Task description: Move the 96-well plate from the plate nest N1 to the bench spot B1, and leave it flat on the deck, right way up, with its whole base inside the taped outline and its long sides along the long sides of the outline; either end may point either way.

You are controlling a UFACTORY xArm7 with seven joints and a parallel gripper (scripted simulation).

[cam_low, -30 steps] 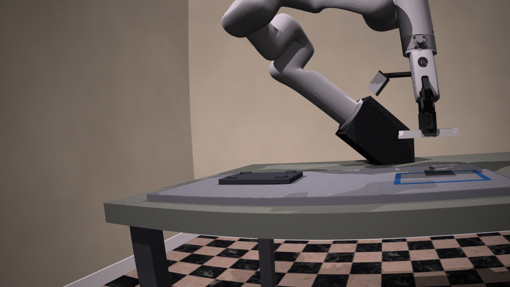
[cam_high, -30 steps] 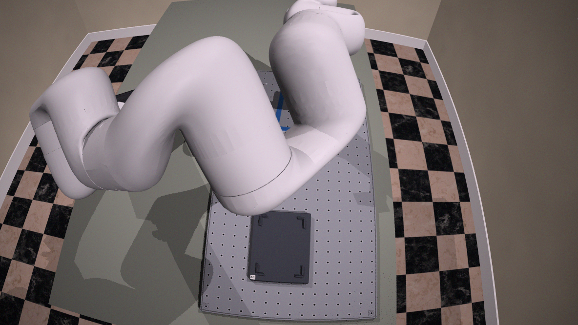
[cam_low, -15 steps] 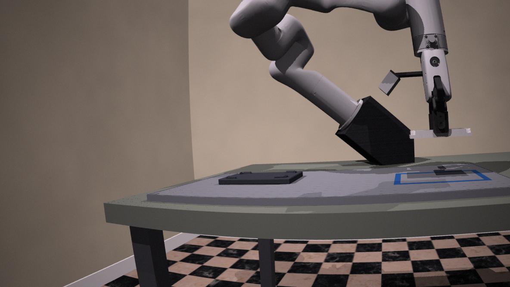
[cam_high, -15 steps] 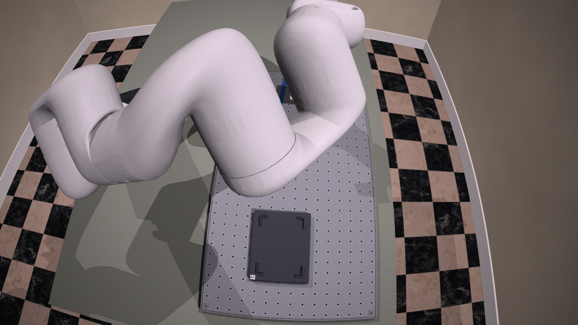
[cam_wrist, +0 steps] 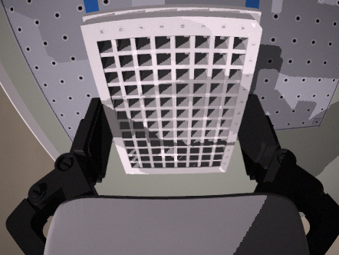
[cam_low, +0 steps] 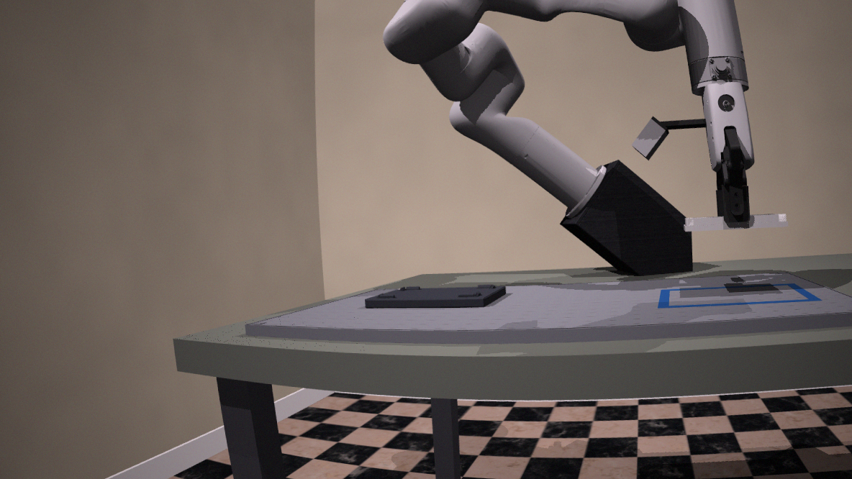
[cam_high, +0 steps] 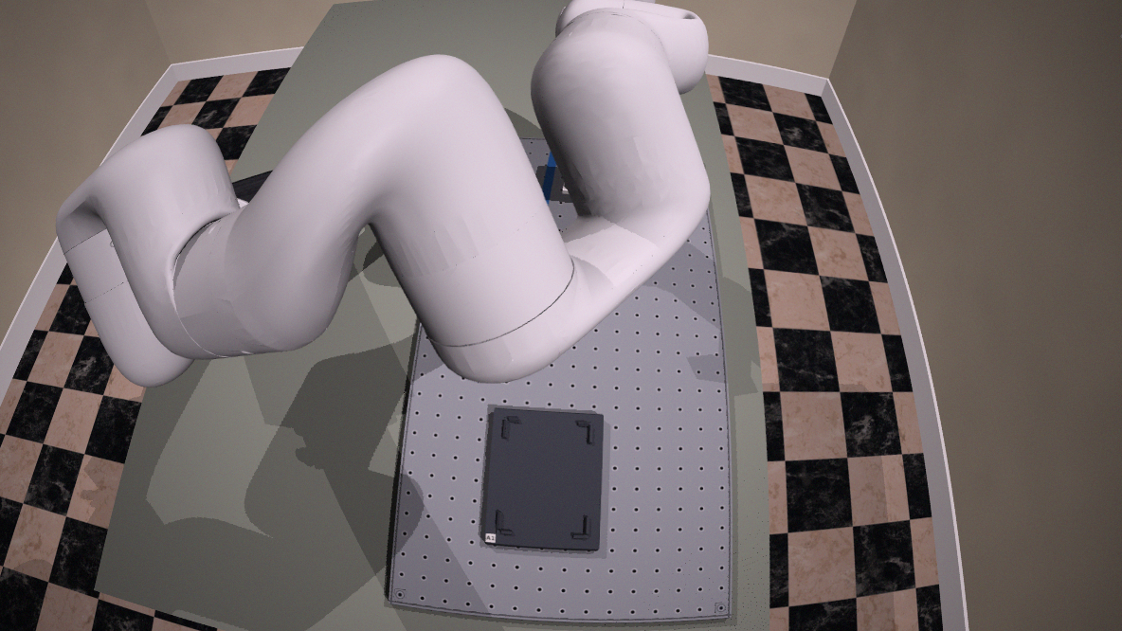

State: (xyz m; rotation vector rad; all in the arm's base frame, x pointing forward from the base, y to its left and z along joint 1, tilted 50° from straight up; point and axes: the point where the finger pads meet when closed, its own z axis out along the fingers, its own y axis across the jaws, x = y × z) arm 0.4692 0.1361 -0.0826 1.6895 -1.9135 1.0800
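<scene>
Now: hand 1 cm above the white 96-well plate. Round my hand: dark plate nest 10 cm behind, 39 cm to the right, 9 cm below.
</scene>
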